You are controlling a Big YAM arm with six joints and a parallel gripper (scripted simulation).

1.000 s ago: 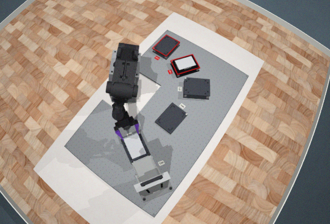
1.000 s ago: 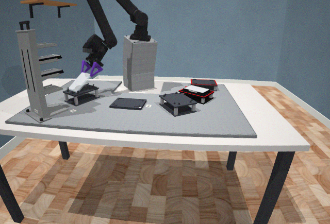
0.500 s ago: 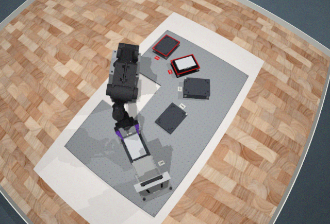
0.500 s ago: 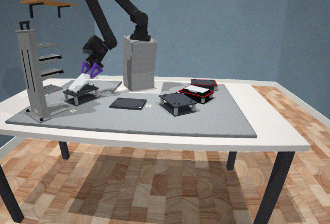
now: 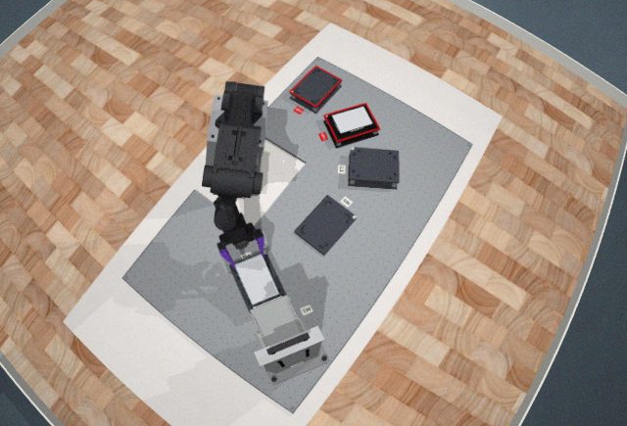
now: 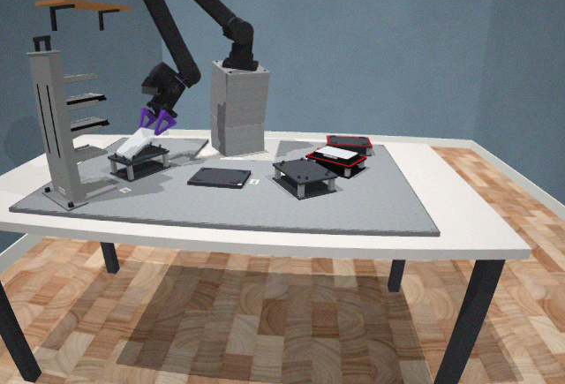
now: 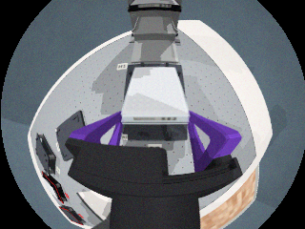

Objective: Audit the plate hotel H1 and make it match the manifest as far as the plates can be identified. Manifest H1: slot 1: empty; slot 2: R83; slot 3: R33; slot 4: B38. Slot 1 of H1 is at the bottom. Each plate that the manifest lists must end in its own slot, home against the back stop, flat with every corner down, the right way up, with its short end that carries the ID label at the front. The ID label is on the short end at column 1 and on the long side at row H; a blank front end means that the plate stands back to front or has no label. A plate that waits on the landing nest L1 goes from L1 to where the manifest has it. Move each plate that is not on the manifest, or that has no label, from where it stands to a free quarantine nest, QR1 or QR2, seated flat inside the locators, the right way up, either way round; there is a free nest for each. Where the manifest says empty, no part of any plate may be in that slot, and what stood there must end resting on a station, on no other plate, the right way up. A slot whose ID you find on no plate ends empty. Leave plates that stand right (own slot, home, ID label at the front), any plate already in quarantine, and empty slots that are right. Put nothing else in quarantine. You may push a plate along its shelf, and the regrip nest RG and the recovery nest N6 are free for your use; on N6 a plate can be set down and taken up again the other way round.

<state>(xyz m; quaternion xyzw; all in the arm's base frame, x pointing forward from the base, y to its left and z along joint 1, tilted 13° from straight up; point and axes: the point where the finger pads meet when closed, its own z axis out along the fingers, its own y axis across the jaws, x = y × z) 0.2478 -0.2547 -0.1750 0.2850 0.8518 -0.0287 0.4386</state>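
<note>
My hand is 50 mm short of the white plate, 30 mm to the left of it and 30 mm above it. The rest, counted from my hand: plate hotel H1 (260 mm ahead, 160 mm to the right, 80 mm above); then regrip nest RG (70 mm below, 40 mm ahead, 30 mm to the right); then flat pad N6 (260 mm to the left, 120 mm below, 100 mm ahead).
</note>
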